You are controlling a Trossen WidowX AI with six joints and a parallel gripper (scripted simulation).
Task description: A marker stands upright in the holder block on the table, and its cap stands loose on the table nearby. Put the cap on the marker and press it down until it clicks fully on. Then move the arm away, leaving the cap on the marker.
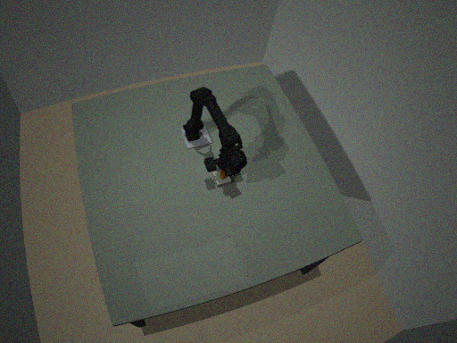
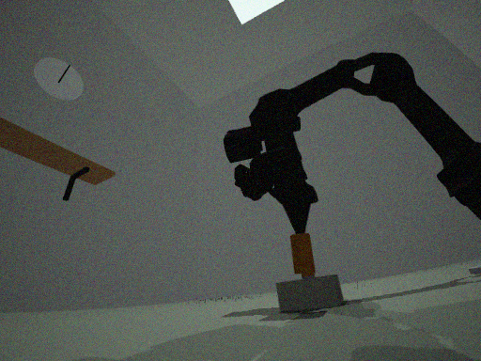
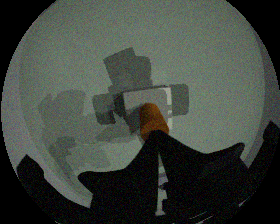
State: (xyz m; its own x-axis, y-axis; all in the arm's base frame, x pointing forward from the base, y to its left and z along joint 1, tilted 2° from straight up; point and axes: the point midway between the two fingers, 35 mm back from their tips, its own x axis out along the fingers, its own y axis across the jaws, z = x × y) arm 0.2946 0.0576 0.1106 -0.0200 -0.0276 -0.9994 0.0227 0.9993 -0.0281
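My gripper tip is 30 mm above the orange cap. From my gripper tip the other things lie so: grey holder block (80 mm below).
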